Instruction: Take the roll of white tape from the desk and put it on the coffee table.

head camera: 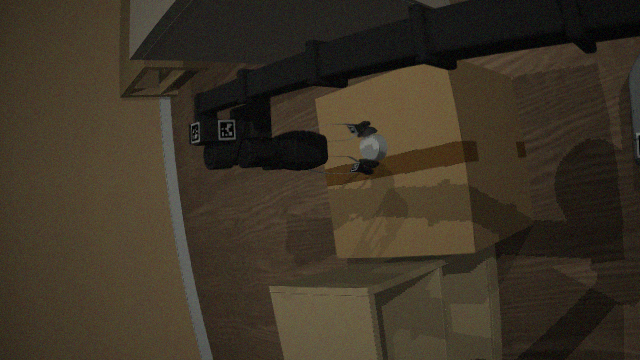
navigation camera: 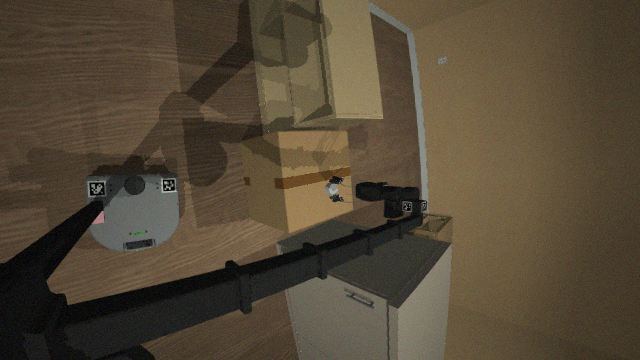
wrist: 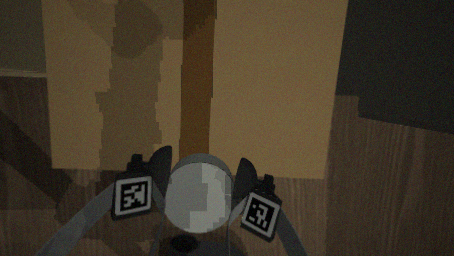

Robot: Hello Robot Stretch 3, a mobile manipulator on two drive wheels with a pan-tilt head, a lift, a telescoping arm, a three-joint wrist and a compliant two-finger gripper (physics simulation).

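Places are measured from the robot's base along level axes (x ahead, y left, z up), in millimetres.
Where they show: gripper, fingertip midpoint: [head camera: 374, 147] [navigation camera: 330, 188] [wrist: 204, 170]; robot's base, origin of the base link: [navigation camera: 134, 184].
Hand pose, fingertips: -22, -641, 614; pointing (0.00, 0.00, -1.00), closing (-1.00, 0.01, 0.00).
Observation:
Things, the pixels of their top centre, and the offset from my fingertips, as dx, dy, dz.
- white tape, middle of its top: [wrist: 198, 199] [head camera: 369, 147] [navigation camera: 333, 189] +0, +10, +28
- cardboard box, middle of its top: [wrist: 198, 32] [head camera: 387, 166] [navigation camera: 321, 176] +41, -145, -208
The roll of white tape [head camera: 375, 148] [navigation camera: 331, 189] [wrist: 197, 200] is between the two fingertips of my gripper [head camera: 368, 148] [navigation camera: 336, 189] [wrist: 203, 170], which is shut on it. A fingertip touches each side of the roll, and its round pale face shows in the wrist view. The roll is held over the cardboard box, near one edge of its top in the wrist view; its exact height is hard to tell. Neither the desk nor the coffee table can be made out for certain.
The cardboard box [head camera: 415, 110] [navigation camera: 310, 150] [wrist: 275, 75] has a brown strip. An open-fronted beige cabinet [head camera: 325, 320] [navigation camera: 352, 65] stands beside it. A grey-topped white cabinet [navigation camera: 420, 270] stands on its other side, under my extended arm. A wall [head camera: 75, 200] [navigation camera: 525, 175] rises beyond.

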